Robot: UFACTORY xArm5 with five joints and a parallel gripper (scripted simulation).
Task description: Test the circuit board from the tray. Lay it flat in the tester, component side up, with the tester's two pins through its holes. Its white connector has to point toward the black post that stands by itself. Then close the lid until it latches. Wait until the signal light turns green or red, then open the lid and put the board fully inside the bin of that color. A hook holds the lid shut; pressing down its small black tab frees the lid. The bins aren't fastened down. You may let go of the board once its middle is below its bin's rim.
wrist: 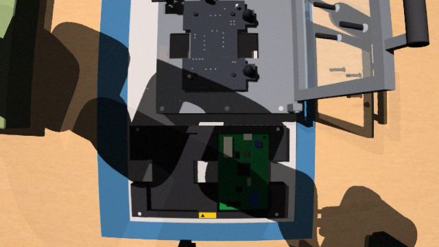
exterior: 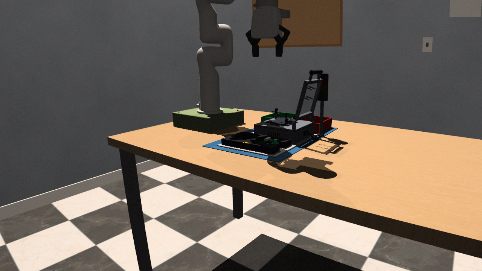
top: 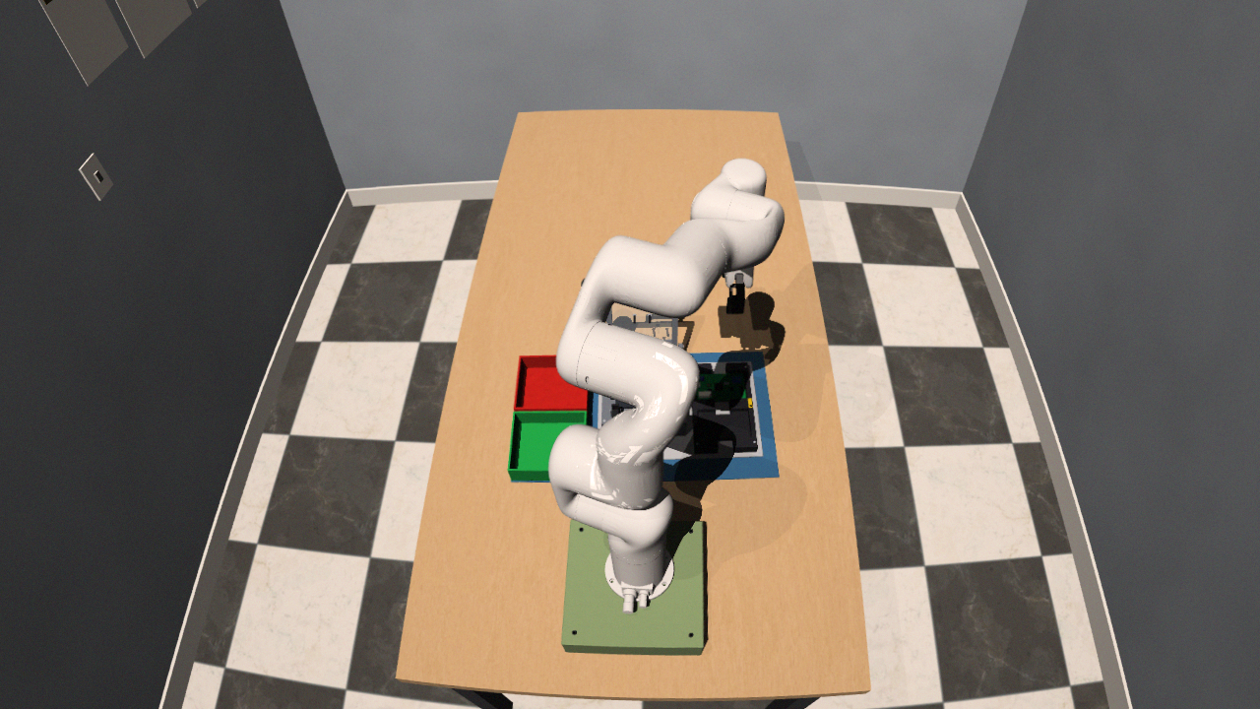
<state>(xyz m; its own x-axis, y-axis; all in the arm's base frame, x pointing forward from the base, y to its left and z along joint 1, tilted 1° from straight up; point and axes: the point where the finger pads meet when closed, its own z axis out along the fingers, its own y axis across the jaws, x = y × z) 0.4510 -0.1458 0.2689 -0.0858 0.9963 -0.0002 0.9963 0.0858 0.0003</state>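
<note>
Now: hand 310 mm above the green circuit board. Round my hand: black tab (120 mm behind, 220 mm to the left, 240 mm below); tester lid (70 mm ahead, 180 mm to the left, 150 mm below); red bin (30 mm behind, 370 mm to the left, 320 mm below).
</note>
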